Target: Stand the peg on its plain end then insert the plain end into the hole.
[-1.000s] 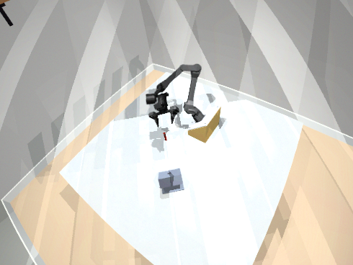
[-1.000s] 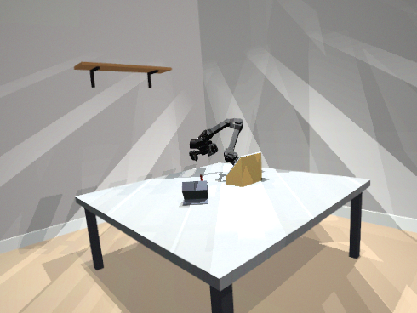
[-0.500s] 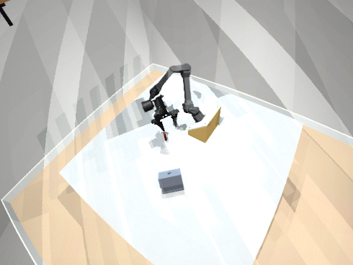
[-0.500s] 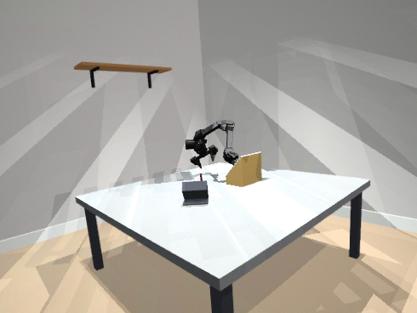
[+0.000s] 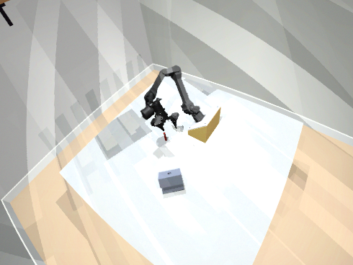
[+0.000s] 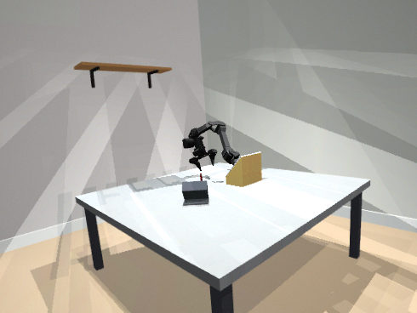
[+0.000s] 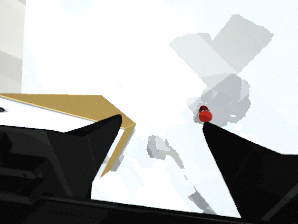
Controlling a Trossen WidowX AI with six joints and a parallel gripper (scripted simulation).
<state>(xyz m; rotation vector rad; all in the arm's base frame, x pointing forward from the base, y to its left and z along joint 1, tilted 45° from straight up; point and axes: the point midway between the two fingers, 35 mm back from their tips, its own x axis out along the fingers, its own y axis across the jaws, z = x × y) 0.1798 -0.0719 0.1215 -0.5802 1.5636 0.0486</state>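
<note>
The red peg lies 20 mm ahead of my gripper tip, 40 mm to the right of it and 50 mm below it. Round my gripper tip: grey sloped panel: 250 mm ahead, 170 mm to the left, 60 mm below.
</note>
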